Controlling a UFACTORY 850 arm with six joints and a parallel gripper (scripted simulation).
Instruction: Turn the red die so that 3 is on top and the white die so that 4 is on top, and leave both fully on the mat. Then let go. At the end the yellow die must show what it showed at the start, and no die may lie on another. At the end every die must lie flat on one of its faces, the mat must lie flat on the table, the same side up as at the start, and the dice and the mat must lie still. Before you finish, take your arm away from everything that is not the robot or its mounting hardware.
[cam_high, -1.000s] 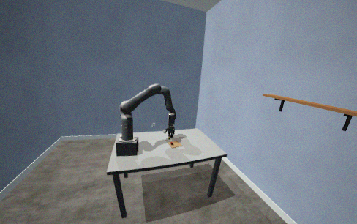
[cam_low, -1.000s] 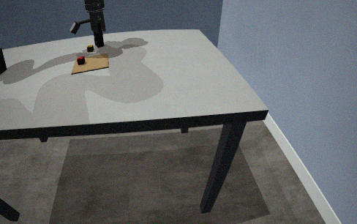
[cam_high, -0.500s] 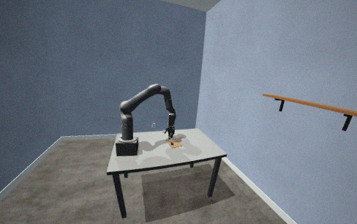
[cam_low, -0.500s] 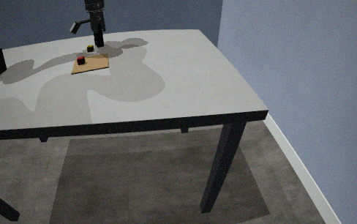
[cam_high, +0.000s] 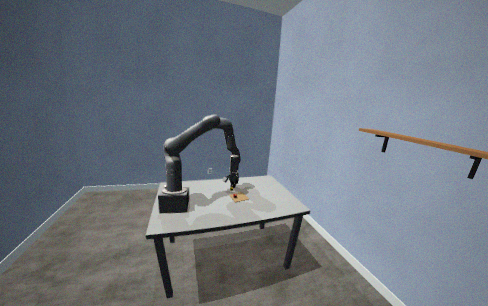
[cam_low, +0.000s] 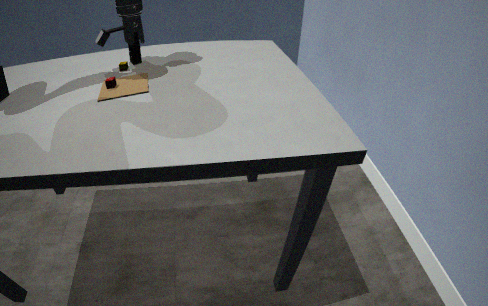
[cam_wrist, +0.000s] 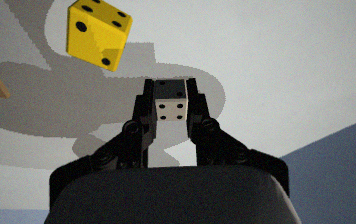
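My gripper is now 10 mm above the white die. Also, from my hand: tan mat (30 mm ahead, 190 mm to the right, 20 mm below); red die (200 mm to the right, 10 mm below); yellow die (20 mm behind, 60 mm to the right, 10 mm below).
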